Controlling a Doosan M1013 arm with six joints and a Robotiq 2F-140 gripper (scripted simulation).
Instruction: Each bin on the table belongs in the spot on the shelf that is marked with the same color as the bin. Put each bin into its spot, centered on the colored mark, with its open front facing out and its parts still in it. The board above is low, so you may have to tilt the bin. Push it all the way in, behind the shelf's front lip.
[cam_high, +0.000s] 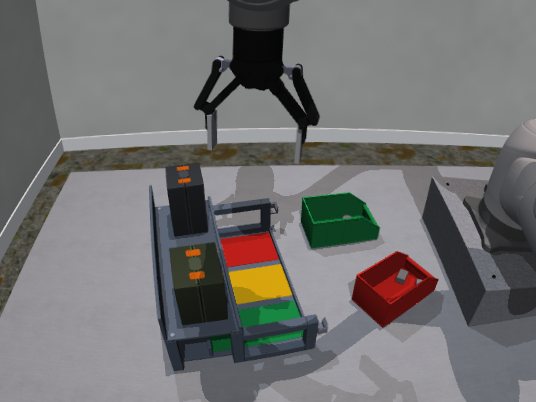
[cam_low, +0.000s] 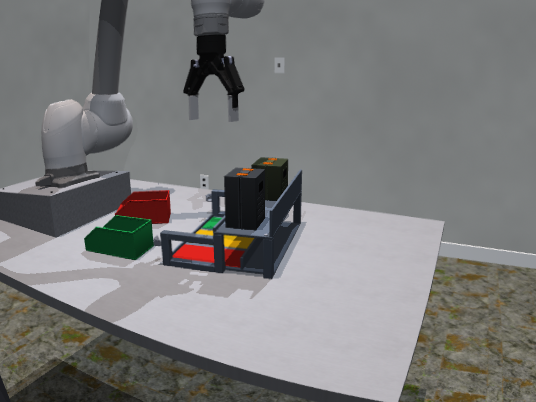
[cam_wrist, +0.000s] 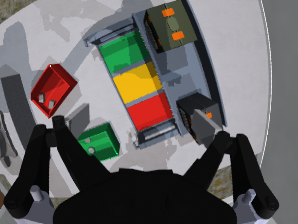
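The red bin lies 30 cm below my hand, 30 cm behind it and 3 cm to the left of it. Round my hand: green bin 30 cm below, 19 cm to the right, 19 cm behind.
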